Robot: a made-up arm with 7 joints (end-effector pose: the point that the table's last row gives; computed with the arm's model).
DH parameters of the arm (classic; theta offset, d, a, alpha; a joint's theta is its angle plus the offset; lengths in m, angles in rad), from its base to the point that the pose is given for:
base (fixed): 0 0.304 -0.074 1.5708
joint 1: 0 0.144 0.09 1.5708
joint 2: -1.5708 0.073 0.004 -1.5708
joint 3: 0 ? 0.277 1.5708
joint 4: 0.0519 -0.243 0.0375 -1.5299
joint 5: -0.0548 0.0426 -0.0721 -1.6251
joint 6: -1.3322 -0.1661 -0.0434 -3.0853
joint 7: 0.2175 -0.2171 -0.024 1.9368
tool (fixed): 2.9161 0.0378 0 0
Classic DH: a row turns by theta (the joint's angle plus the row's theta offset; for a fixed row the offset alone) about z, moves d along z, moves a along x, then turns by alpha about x.
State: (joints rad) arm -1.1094 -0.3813 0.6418 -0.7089 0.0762 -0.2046 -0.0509
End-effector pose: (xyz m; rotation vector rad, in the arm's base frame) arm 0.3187 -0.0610 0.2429 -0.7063 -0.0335 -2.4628
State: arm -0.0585 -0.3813 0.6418 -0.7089 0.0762 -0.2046 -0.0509
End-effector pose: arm 0.1741 -0.0610 0.6145 0.6388 -0.4216 -2.5425
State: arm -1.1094 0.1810 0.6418 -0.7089 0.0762 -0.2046 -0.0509
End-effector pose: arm 0.3288 -0.1482 0.2226 -0.9675 -0.6174 -2.7190
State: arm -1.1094 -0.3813 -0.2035 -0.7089 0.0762 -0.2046 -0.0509
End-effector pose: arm 0.1367 0.2084 0.2731 -0.3452 -0.7197 -1.8660
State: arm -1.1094 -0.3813 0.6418 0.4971 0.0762 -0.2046 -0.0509
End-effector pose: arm 0.3214 -0.0501 0.2675 -1.9710 -0.9937 -2.1366
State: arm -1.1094 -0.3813 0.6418 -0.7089 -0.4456 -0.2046 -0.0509
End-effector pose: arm 0.3351 -0.0562 0.2801 -0.2915 -0.5795 -2.4105
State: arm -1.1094 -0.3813 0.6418 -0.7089 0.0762 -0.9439 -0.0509
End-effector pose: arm 0.3405 -0.0248 0.2655 -1.5013 -0.5981 -2.3488
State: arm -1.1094 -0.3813 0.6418 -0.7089 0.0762 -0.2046 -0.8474
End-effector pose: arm 0.3028 -0.0850 0.2265 0.1453 0.5134 -2.3139
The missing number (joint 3, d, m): 0.169
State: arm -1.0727 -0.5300 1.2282 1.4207 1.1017 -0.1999 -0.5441
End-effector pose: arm 0.3012 -0.1700 0.2318 1.8001 0.1507 1.1598
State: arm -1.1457 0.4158 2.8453 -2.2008 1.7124 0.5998 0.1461
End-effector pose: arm -0.1346 -0.4932 0.1123 2.4779 1.5098 -1.0466
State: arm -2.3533 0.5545 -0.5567 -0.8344 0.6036 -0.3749 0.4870
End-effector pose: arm -0.3738 0.0711 -0.0333 -1.9759 -1.1617 0.0129
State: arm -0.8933 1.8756 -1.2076 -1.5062 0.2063 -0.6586 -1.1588
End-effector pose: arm 0.0211 -0.4274 -0.1104 -1.9039 -0.5477 -1.6552
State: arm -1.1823 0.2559 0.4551 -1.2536 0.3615 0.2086 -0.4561
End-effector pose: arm 0.3000 -0.1210 0.1081 0.1394 0.4546 -2.3193
